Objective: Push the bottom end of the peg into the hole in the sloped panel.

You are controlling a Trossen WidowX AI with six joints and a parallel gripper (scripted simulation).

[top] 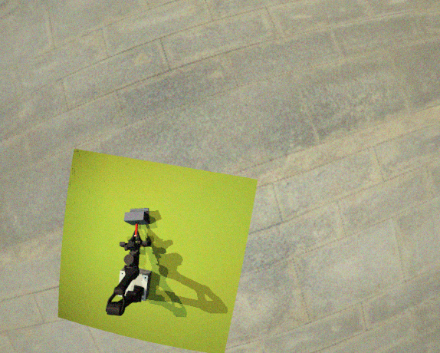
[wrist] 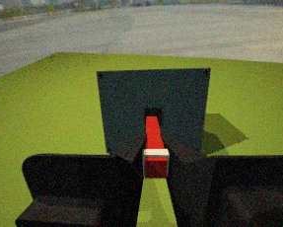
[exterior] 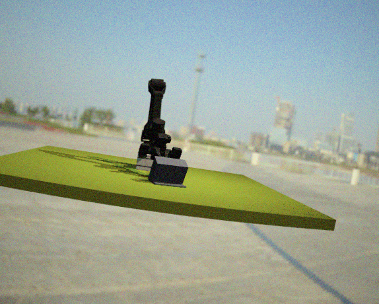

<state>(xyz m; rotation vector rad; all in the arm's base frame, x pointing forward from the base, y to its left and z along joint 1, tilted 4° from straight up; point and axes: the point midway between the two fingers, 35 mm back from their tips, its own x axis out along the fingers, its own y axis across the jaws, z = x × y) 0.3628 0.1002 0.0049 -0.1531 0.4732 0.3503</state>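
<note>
Now: gripper tip 1 cm past the red square peg, 1 cm to the left of it and 1 cm below it. From my gripper tip the other things lie so: sloped panel (7 cm ahead, 2 cm to the left, 3 cm below).
</note>
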